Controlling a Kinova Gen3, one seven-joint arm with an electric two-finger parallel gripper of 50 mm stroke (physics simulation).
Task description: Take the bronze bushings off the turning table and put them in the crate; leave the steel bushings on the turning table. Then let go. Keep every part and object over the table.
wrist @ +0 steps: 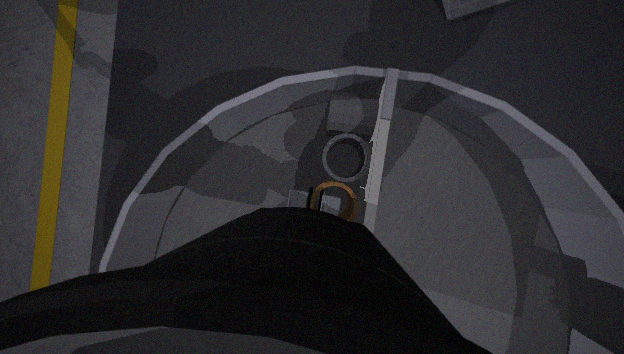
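Observation:
The bronze bushing (334, 184) is an orange-brown ring at the lower centre of the wrist view, its lower part hidden by the dark gripper body. My gripper (315, 199) is shut on its left wall, with one thin dark finger inside the ring and the other outside. A steel bushing (326, 157), a grey ring, stands just beyond the bronze one, close to the divider. Both are inside the turning table (280, 81), a round grey tray with a raised rim. I cannot tell whether the bronze bushing is lifted. No crate can be made out for certain.
A pale upright divider (390, 95) runs across the tray, just right of the bushings. The corner of a grey object (467, 7) shows at the top right. A yellow stripe (56, 150) runs along the pale floor at the left, beyond the dark table's (200, 35) edge.

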